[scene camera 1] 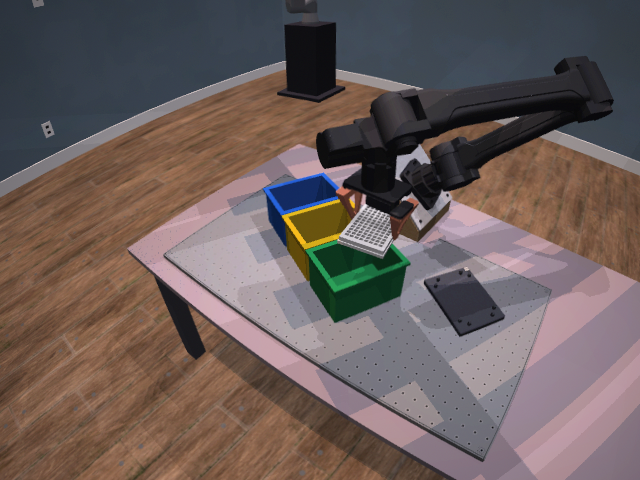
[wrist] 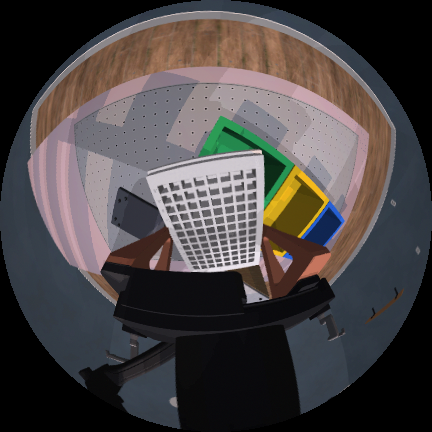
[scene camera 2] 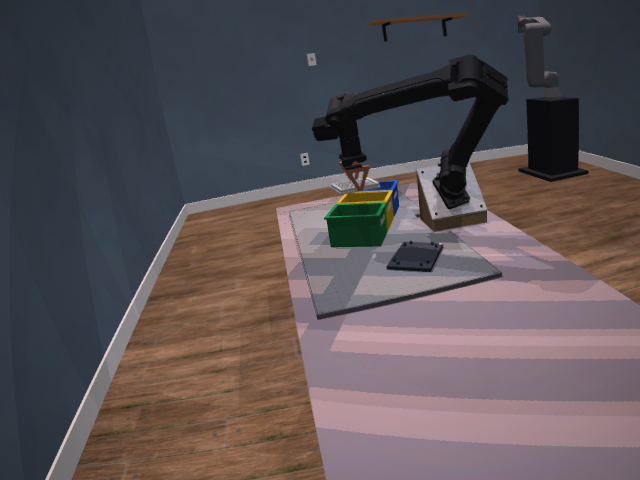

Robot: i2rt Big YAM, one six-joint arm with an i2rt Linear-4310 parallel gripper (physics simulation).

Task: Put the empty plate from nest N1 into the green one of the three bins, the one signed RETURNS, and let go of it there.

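Pixels of known places: gripper, fingertip midpoint: (scene camera 1: 374, 228) (wrist: 216, 229) (scene camera 2: 357, 187); arm's base, origin of the base link: (scene camera 1: 419, 184) (scene camera 2: 450, 191).
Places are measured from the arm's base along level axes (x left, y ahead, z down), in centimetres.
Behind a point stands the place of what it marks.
The empty white gridded plate (scene camera 1: 366, 230) {z -9.4, x 1.9, y 35.4 cm} (scene camera 2: 343, 186) {z -9.7, x 3.6, y 37.3 cm} (wrist: 215, 215) {z -9.6, x 2.4, y 35.2 cm} is between the fingers of my gripper (scene camera 1: 376, 227) {z -8.2, x 2.3, y 32.7 cm} (scene camera 2: 359, 187) {z -8.2, x 2.3, y 32.7 cm} (wrist: 216, 229) {z -8.2, x 2.3, y 32.7 cm}, which is shut on its two sides. The plate hangs above the rim level of the bins. The green bin (scene camera 1: 361, 298) {z 5.0, x 3.5, y 38.2 cm} (scene camera 2: 356, 232) {z 4.8, x 5.0, y 35.6 cm} (wrist: 257, 143) {z -0.5, x -4.2, y 39.9 cm} is at the near end of the row; in scene camera 1 the plate covers its back corner, and in the wrist view it hides part of that bin. How much of the plate is over the opening I cannot tell. The RETURNS sign is not legible.
The yellow bin (scene camera 1: 298, 254) {z 5.1, x -14.5, y 34.1 cm} (scene camera 2: 390, 211) {z 5.3, x -8.1, y 19.2 cm} (wrist: 300, 207) {z 4.2, x -17.5, y 26.1 cm} adjoins the green one, with the blue bin (scene camera 1: 276, 219) {z 4.6, x -26.0, y 27.0 cm} (wrist: 325, 227) {z 2.8, x -28.7, y 19.4 cm} beyond. A dark base with pegs (scene camera 1: 462, 302) {z 8.3, x 21.8, y 25.5 cm} (scene camera 2: 415, 256) {z 8.3, x 23.3, y 24.7 cm} (wrist: 132, 215) {z 8.3, x 22.9, y 25.8 cm} lies on the perforated board (scene camera 1: 232, 268) {z 9.5, x -27.7, y 42.5 cm} (scene camera 2: 323, 284) {z 9.5, x 23.7, y 51.2 cm}. The arm's slanted mount (scene camera 1: 431, 217) {z 6.0, x 5.7, y 3.6 cm} (scene camera 2: 460, 221) {z 8.8, x 6.1, y 0.3 cm} stands behind.
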